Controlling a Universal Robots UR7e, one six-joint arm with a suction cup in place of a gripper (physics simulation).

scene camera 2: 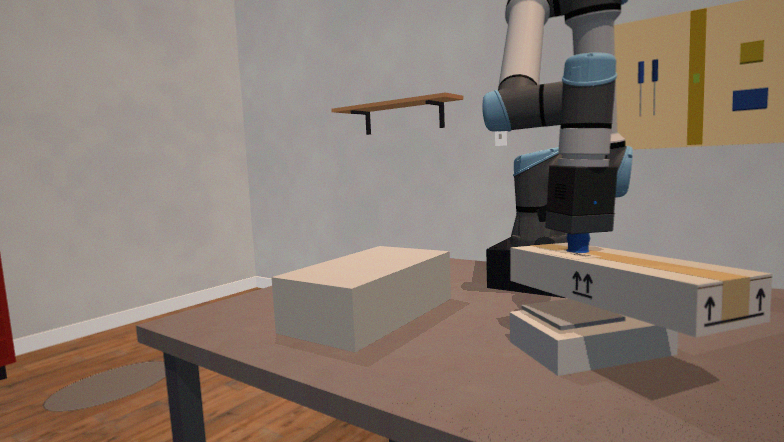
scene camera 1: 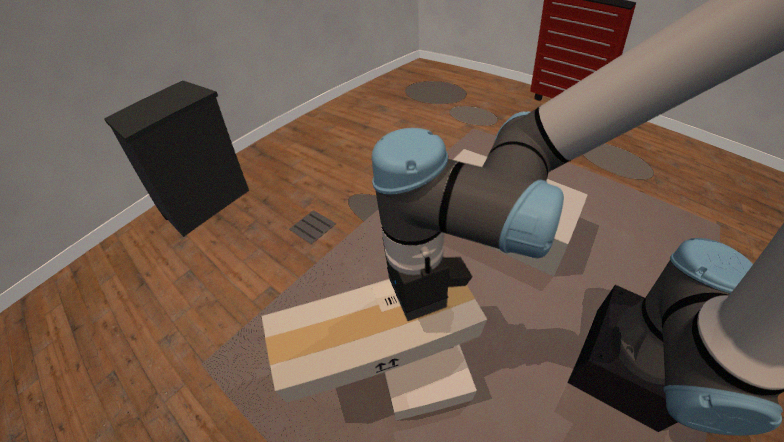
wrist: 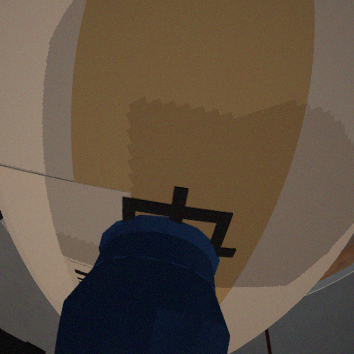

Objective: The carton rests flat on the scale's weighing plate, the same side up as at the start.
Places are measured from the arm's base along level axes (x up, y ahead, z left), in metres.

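Pixels of known places: hand, its tool point: (wrist: 160, 231); arm's base, origin of its link: (scene camera 2: 542, 242) (scene camera 1: 651, 345).
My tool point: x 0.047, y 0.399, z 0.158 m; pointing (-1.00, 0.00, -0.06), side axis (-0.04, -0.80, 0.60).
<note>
Ahead of a thing's pixels: the offset from my tool point to its middle. Level surfaces: height alone.
The long white carton @[dx -0.016, dy +0.045, dz +0.065 m] (scene camera 1: 329, 340) (scene camera 2: 614, 288) (wrist: 200, 60) has a tan tape strip on top and up-arrows on its sides pointing up. My suction gripper (scene camera 2: 578, 250) (wrist: 160, 245) is shut on the carton's top face, near one end; the tool body hides the cup in scene camera 1. The white scale @[dx -0.120, dy -0.015, dz +0.018 m] (scene camera 1: 436, 392) (scene camera 2: 573, 351) stands on the table below the carton, partly covered by it. Its grey weighing plate @[dx -0.089, dy +0.011, dz -0.007 m] (scene camera 2: 573, 319) shows partly in scene camera 2. The carton's long end juts past the scale. Whether the underside touches the plate is hidden.
A large pale box @[dx -0.098, dy -0.012, dz -0.423 m] (scene camera 1: 568, 211) (scene camera 2: 362, 285) stands on the brown table @[dx -0.155 m] (scene camera 1: 527, 406) (scene camera 2: 428, 378), apart from the scale. The arm's black base (scene camera 1: 609, 351) (scene camera 2: 498, 269) is on the other side. A dark cabinet (scene camera 1: 183, 159) and a red drawer cabinet (scene camera 1: 579, 49) stand beyond the table.
</note>
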